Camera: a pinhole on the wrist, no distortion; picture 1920 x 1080 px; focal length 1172.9 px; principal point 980.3 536.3 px. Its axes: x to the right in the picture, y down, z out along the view. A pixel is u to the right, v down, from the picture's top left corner.
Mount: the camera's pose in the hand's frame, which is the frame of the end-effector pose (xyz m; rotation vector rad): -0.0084 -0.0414 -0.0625 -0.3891 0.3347 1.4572
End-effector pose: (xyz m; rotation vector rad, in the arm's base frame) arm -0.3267 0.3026 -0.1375 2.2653 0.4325 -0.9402
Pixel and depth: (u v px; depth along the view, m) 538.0 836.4 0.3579
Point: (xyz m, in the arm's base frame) -0.5638 0.0824 -0.2191
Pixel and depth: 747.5 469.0 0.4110
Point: -0.4647 0.0222 -0.2932
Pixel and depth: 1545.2 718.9 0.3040
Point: -0.3137 0.0359 -0.0799
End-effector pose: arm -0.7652 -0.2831 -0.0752 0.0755 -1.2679 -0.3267
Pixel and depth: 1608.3 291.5 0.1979
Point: -0.7924 -0.1533 0.0144
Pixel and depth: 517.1 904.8 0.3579
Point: -1.0976 -0.2032 -0.1071
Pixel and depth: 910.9 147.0 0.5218
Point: -1.0975 -0.1274 0.2318
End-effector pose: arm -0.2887 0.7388 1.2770 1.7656 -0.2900 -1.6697
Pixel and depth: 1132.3 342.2 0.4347
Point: -0.5101 0.4572 1.3652
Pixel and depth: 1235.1 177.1 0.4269
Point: -0.4745 0.4090 1.3298
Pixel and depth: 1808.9 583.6 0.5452
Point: -0.3698 0.2537 1.6261
